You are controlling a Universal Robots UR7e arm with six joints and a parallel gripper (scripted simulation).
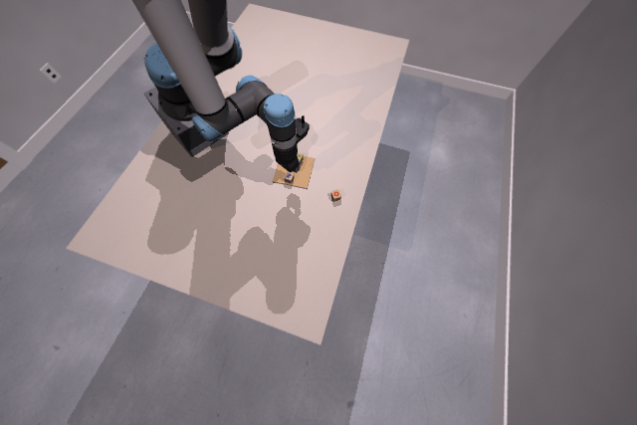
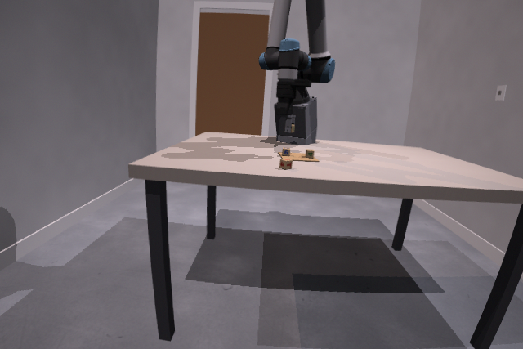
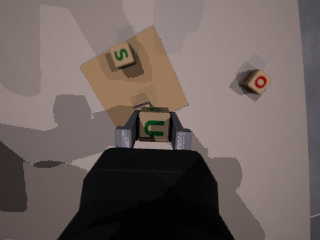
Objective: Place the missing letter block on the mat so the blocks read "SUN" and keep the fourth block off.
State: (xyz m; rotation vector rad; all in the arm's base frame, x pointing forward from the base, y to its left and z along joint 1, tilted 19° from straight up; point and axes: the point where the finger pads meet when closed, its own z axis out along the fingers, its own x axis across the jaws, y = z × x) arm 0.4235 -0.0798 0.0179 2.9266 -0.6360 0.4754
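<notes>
My gripper is now 20 mm past the tan mat, 40 mm to the right of it and 120 mm above it. Also, from my hand: N block: 20 mm behind, 100 mm below.
</notes>
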